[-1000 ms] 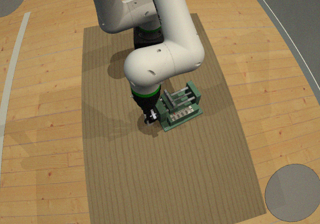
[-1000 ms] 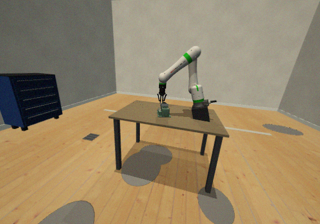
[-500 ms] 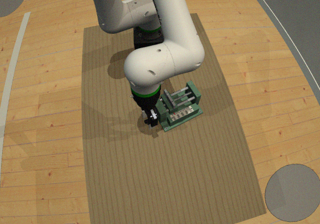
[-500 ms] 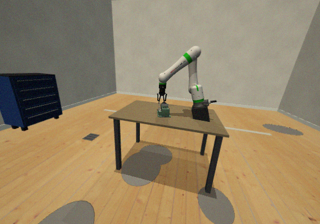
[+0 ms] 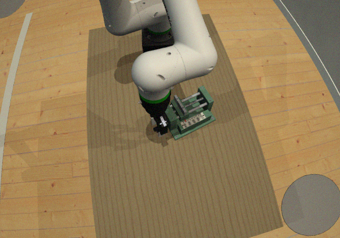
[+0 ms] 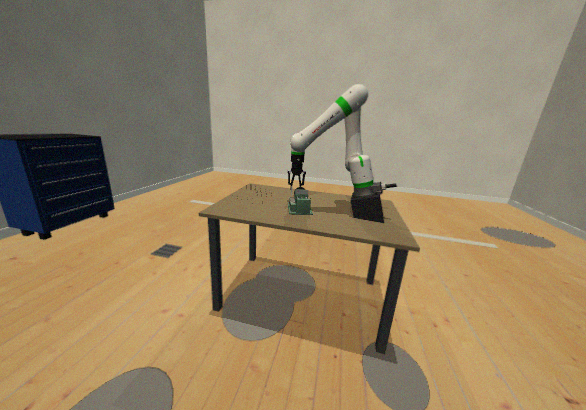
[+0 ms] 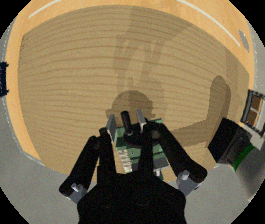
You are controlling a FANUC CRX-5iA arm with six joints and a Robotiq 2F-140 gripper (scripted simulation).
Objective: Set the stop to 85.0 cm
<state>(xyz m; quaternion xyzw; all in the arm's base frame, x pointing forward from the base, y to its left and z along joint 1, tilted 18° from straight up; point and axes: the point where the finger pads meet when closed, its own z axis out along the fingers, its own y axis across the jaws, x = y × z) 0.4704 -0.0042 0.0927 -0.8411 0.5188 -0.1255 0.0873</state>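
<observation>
My gripper is now 90 mm to the right of the stop block, 70 mm past it and 10 mm below it.
</observation>
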